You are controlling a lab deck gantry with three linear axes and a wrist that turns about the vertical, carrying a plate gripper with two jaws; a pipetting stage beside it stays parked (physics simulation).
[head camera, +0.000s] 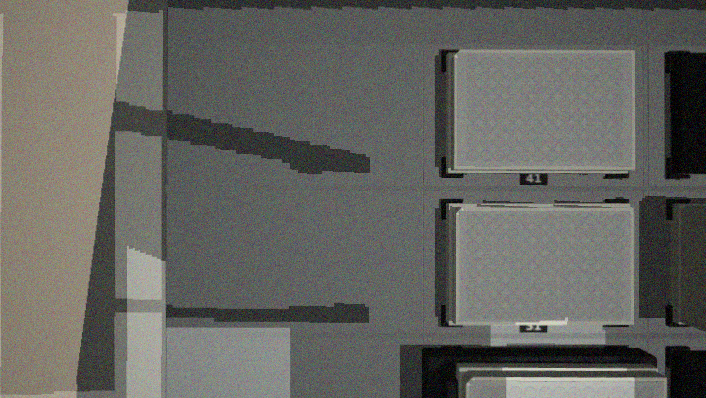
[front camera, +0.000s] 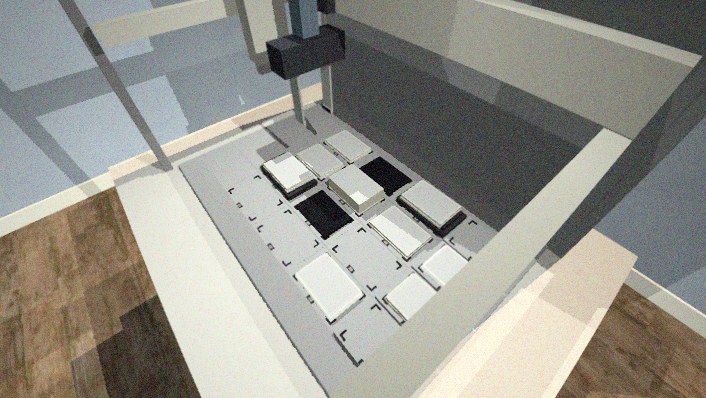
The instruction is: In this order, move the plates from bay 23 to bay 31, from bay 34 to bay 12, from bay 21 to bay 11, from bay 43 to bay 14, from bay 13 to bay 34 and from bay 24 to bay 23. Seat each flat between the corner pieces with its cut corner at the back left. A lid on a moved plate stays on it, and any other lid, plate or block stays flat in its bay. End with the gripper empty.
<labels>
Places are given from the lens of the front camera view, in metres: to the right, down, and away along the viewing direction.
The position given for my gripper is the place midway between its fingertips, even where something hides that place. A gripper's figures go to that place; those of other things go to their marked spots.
my gripper [front camera: 314, 115]: -0.10, -0.21, 0.76
black block [front camera: 327, 217]: -0.06, 0.05, 0.73
</labels>
